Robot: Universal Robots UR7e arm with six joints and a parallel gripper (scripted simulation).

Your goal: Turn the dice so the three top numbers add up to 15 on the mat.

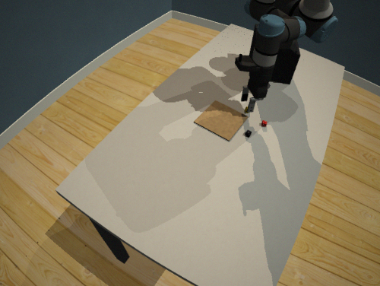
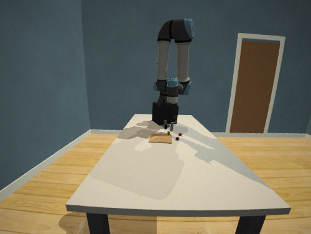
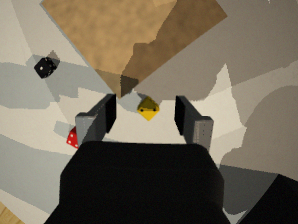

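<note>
My hand is 1 cm past the yellow die and 4 cm above it. Round my hand: black die: 10 cm ahead, 5 cm to the left, 4 cm below; then red die: 2 cm ahead, 8 cm to the left, 4 cm below; then brown mat: 8 cm ahead, 6 cm to the right, 5 cm below.
</note>
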